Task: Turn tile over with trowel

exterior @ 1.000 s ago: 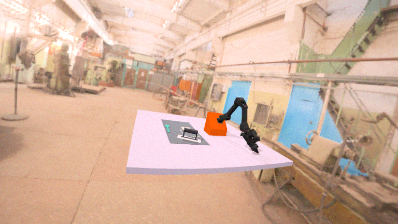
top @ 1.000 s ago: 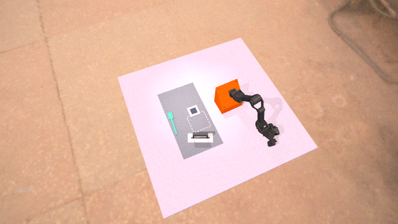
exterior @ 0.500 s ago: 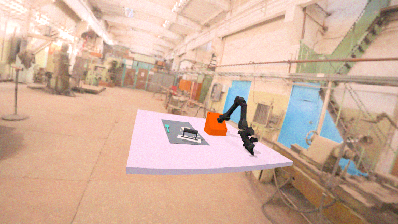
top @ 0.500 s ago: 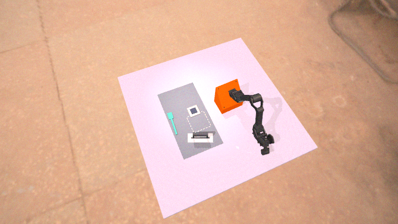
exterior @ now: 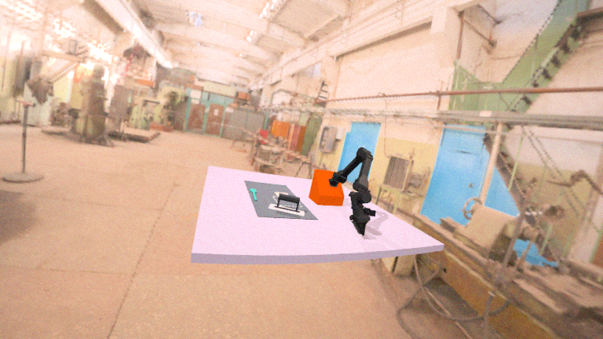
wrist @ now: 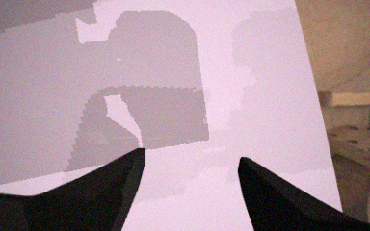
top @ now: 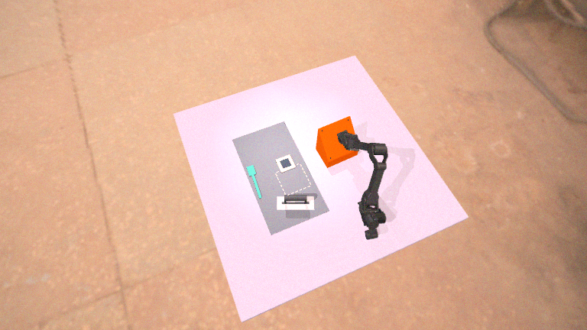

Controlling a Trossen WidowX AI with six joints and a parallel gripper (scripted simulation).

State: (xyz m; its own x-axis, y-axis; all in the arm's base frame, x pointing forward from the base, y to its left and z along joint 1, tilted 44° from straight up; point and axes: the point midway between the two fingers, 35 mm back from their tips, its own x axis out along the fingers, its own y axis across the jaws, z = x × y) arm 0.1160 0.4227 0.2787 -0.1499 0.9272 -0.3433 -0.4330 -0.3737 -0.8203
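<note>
Now: the trowel 26 cm ahead of my gripper tip, 32 cm to the right of it and 3 cm above it. From my gripper tip the other things lie so: teal flat tool (43 cm ahead, 57 cm to the right, 1 cm below); then grey mat (29 cm ahead, 54 cm to the right, 3 cm below); then tile (22 cm ahead, 57 cm to the right, 1 cm below).
</note>
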